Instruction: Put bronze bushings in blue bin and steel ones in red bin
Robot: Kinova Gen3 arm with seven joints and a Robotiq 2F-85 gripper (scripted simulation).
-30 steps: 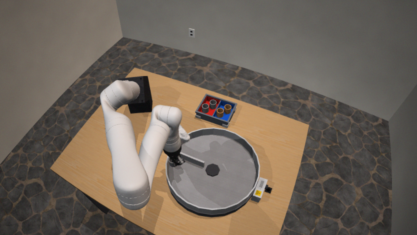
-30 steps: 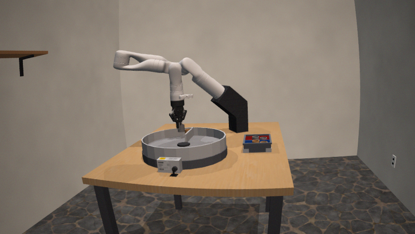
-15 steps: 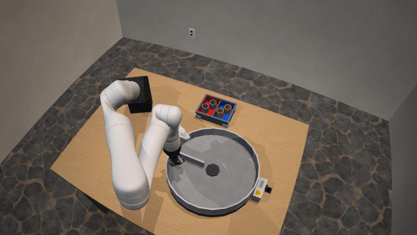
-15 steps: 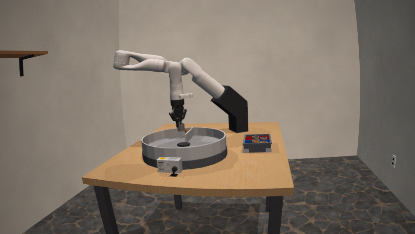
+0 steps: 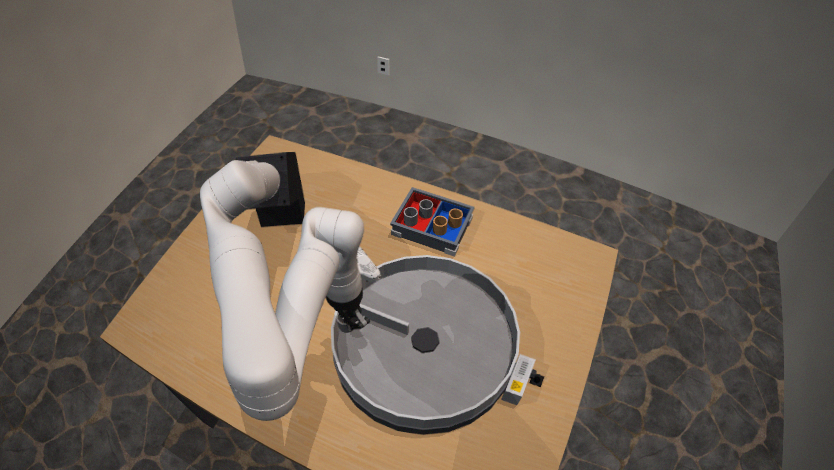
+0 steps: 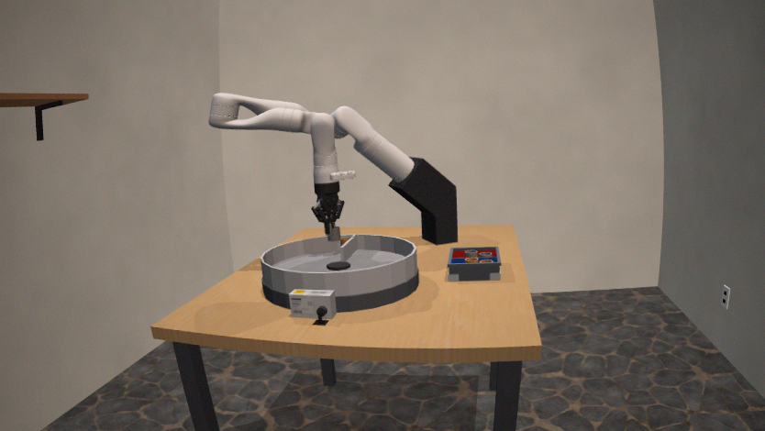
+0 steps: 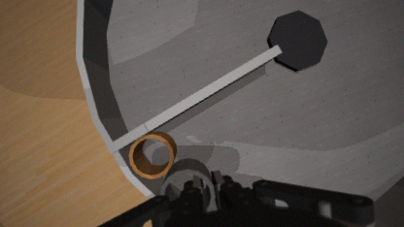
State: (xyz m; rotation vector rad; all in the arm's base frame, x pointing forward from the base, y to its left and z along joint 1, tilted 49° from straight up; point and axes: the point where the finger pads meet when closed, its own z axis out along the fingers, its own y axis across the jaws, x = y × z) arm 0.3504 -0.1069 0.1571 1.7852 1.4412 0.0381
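Right now the two-part bin is 20 mm ahead of my hand, 430 mm to the left of it and 100 mm below it. The rest, counted from my hand: turntable (150 mm ahead, 60 mm to the left, 80 mm below).
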